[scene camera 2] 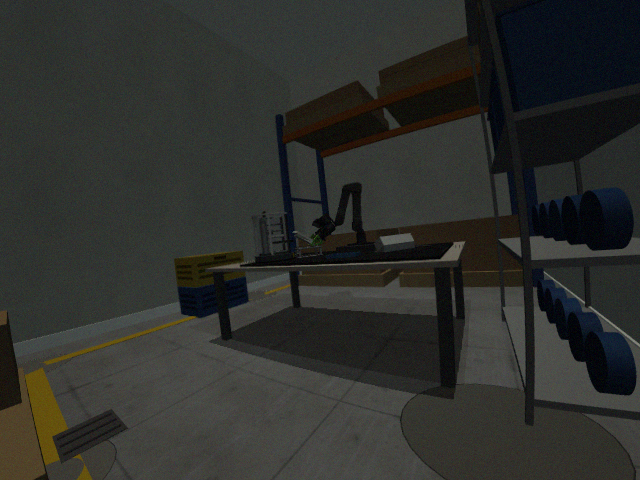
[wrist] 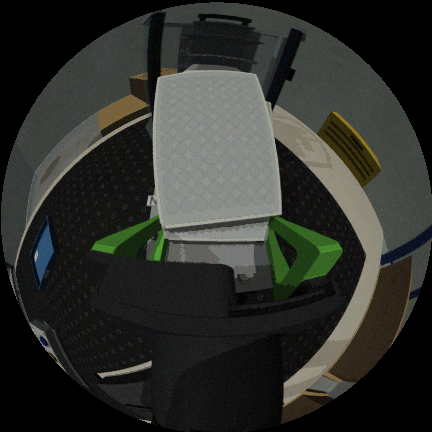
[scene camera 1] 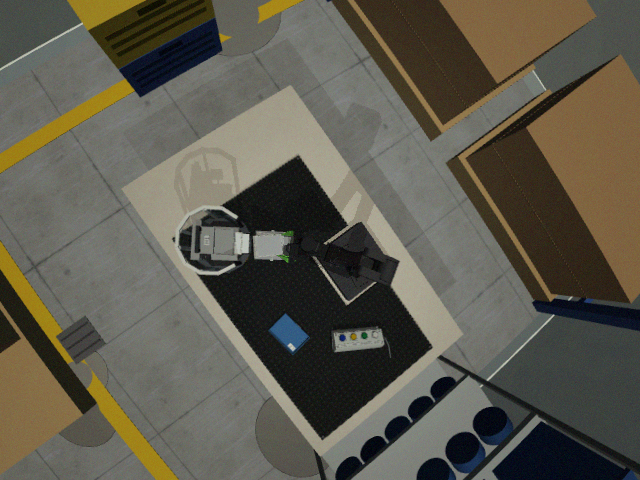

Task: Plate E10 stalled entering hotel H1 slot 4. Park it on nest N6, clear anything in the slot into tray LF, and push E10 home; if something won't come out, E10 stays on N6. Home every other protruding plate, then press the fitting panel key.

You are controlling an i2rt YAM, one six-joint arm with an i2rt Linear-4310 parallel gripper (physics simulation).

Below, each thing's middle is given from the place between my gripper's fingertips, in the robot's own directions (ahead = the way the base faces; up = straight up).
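My hand is 8 cm below the plate rack (scene camera 1: 205, 239), and it's also 20 cm short of the rack and 12 cm to the left of it. Then there's a blue pad (scene camera 1: 285, 329), and that one's 7 cm below my hand, 14 cm ahead of it and 37 cm to the left of it.
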